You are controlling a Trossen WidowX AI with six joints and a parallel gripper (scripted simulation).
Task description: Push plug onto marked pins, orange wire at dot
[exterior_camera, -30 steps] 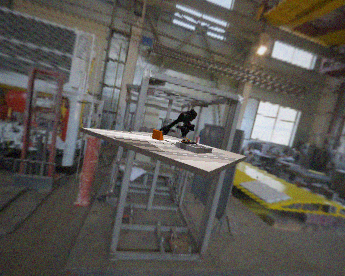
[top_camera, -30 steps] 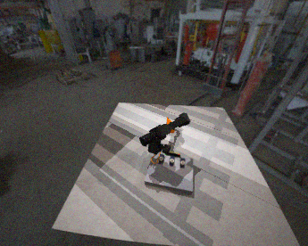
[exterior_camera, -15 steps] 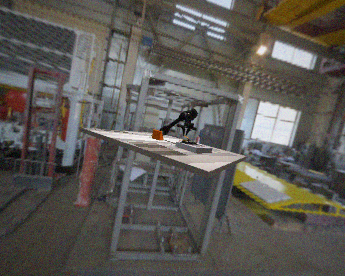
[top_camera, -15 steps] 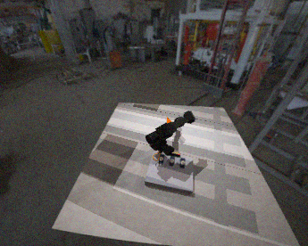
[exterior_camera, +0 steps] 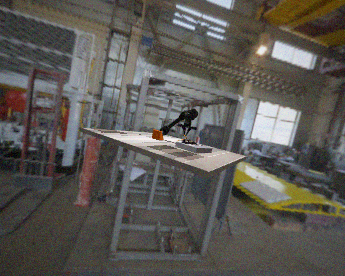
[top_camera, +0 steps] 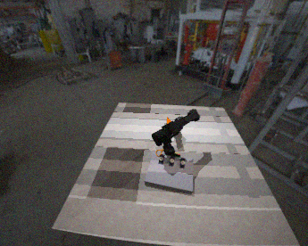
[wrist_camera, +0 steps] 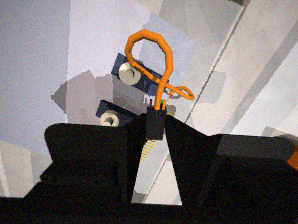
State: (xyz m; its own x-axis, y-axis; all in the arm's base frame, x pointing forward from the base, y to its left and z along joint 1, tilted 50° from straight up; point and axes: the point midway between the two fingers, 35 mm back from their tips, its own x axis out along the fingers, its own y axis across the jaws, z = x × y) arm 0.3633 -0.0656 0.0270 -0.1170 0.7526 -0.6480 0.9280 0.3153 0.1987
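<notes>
Right now my gripper tip is 10 cm to the right of the coloured band, 5 cm above it and 2 cm past it. From my gripper tip the other things lie so: grey printed holder: 14 cm ahead, 10 cm below, 5 cm to the left.
</notes>
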